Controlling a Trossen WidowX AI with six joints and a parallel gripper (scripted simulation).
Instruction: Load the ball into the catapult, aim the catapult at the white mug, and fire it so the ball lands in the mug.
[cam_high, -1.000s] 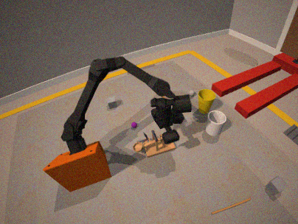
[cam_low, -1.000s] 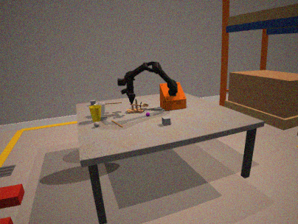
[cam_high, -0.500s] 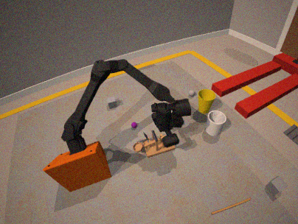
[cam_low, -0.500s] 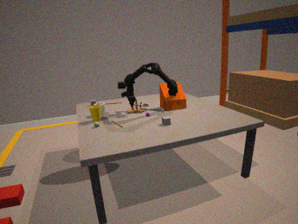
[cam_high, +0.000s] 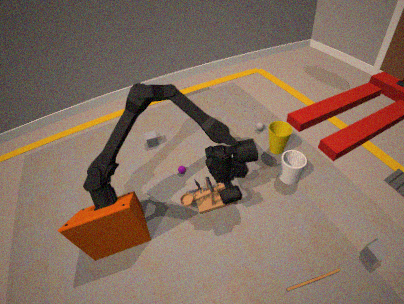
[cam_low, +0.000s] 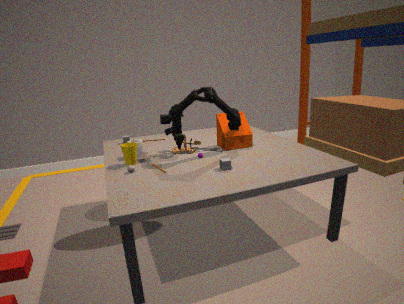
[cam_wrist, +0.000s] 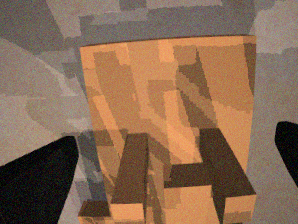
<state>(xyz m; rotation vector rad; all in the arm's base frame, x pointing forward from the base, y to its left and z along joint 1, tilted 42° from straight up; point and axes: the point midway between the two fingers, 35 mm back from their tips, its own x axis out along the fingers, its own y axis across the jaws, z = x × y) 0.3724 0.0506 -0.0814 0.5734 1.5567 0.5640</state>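
My gripper tip is now 11 cm past the purple ball, 17 cm to the right of it and 2 cm above it. Round my gripper tip: wooden catapult 7 cm behind, 2 cm to the left, 2 cm above; then white mug 28 cm ahead, 1 cm to the right, 1 cm below; then yellow cup 31 cm ahead, 14 cm to the left.
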